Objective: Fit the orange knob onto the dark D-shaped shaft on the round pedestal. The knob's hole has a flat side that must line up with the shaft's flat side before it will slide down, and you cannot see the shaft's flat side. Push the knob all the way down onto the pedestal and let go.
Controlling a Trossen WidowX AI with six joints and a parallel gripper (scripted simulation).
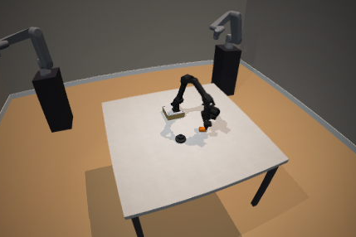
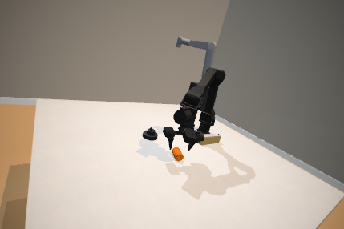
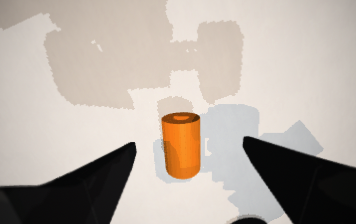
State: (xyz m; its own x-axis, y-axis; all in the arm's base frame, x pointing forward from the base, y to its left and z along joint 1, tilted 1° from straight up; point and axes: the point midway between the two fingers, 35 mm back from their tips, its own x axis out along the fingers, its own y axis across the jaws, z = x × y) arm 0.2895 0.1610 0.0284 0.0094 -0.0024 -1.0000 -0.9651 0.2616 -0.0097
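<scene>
Right now my gripper tip is 30 mm above the orange knob, 10 mm to the left of it and 10 mm past it. The rest, counted from my gripper tip: dark shaft 230 mm to the right, 40 mm ahead, 20 mm below.
</scene>
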